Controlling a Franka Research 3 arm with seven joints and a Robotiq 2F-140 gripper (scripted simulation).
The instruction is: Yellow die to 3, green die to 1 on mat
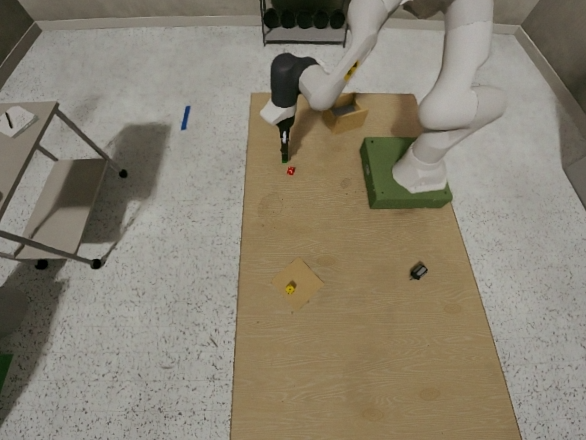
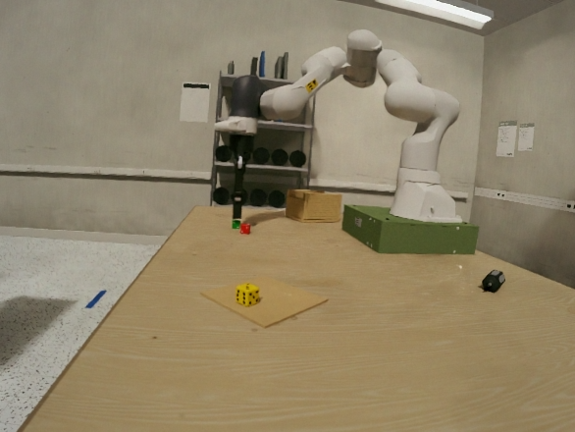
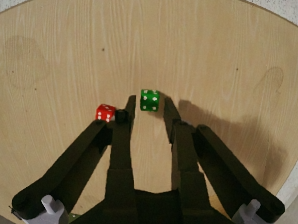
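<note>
The green die is 50 mm below my hand. Round my hand: wooden box 280 mm behind, 250 mm to the right, 20 mm below; then tan mat 550 mm to the left, 60 mm below, 60 mm behind; then red die 60 mm to the left, 50 mm below, 30 mm behind.
</note>
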